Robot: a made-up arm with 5 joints. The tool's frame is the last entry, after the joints.
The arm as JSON. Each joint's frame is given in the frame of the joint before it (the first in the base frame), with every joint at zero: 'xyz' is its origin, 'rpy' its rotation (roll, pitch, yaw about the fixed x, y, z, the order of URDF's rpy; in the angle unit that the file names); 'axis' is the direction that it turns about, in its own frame. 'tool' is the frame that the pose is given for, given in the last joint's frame.
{
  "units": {
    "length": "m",
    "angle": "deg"
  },
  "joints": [
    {
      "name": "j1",
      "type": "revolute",
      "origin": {
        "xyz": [
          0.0,
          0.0,
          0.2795
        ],
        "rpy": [
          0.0,
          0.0,
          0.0
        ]
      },
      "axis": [
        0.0,
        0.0,
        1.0
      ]
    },
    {
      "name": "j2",
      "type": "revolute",
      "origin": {
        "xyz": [
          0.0,
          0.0,
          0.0
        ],
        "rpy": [
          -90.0,
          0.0,
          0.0
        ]
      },
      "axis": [
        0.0,
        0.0,
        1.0
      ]
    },
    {
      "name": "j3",
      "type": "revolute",
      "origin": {
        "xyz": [
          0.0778,
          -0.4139,
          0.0
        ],
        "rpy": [
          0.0,
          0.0,
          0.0
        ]
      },
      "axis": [
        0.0,
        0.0,
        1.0
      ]
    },
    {
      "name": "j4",
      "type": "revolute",
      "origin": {
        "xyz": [
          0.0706,
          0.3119,
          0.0
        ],
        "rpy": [
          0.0,
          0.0,
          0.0
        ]
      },
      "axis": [
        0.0,
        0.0,
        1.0
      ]
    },
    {
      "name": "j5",
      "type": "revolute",
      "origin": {
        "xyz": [
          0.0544,
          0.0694,
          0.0
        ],
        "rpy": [
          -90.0,
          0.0,
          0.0
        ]
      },
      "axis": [
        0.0,
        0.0,
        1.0
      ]
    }
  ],
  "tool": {
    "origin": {
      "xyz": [
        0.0,
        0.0,
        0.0
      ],
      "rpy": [
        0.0,
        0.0,
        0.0
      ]
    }
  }
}
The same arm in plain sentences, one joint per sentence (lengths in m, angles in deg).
The arm has five revolute joints in a row. What follows holds with every joint at zero, and every direction is one of the base frame's.
Joint 1 lies 0.2795 m along +z from the base frame's origin and rotates about +z.
Joint 2 lies at the same point as joint 1 and rotates about +y.
Joint 3 lies 0.0778 m along +x and 0.4139 m along +z from joint 2 and rotates about +y.
Joint 4 lies 0.0706 m along +x and 0.3119 m along -z from joint 3 and rotates about +y.
Joint 5 lies 0.0544 m along +x and 0.0694 m along -z from joint 4 and rotates about -z.
The tool frame, which is the frame that the pose is given for, lies at the same point as joint 5; its axes are the base frame's turned by roll 180, pitch 0 and yaw 0 deg (as in URDF: about the fixed x, then y, then z).

